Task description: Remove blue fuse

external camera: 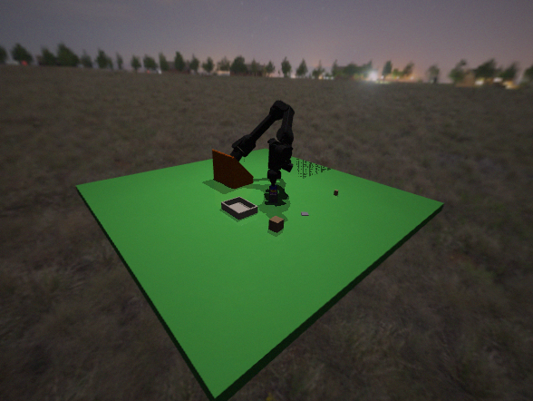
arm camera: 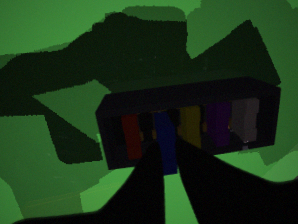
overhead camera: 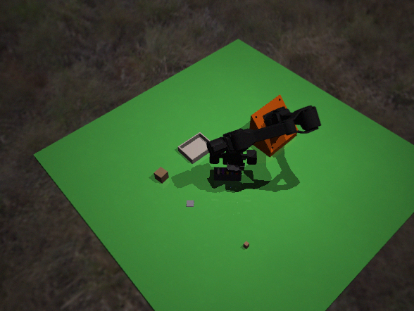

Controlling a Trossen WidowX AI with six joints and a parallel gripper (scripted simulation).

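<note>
Now: gripper tip 10 mm past the red fuse, 10 mm to the right of it and 30 mm above it. The rest, counted from my gripper tip: yellow fuse 20 mm ahead, 10 mm to the right, 30 mm below; blue fuse 10 mm below; purple fuse 30 mm ahead, 20 mm to the right, 30 mm below.
</note>
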